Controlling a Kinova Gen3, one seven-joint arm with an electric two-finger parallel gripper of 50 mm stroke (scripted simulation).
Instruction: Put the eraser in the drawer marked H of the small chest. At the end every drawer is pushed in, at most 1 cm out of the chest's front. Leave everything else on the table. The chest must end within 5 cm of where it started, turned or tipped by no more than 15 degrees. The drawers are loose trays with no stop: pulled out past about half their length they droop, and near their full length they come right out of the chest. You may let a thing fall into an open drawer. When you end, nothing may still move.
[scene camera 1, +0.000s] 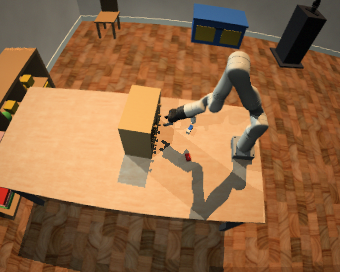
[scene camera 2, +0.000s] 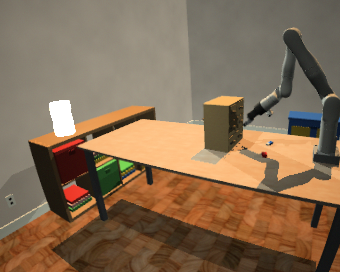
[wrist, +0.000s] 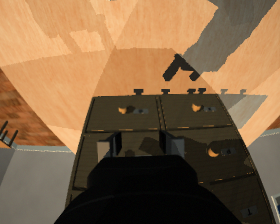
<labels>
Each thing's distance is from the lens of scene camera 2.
tan chest (scene camera 2: 216, 116): 139 cm
</labels>
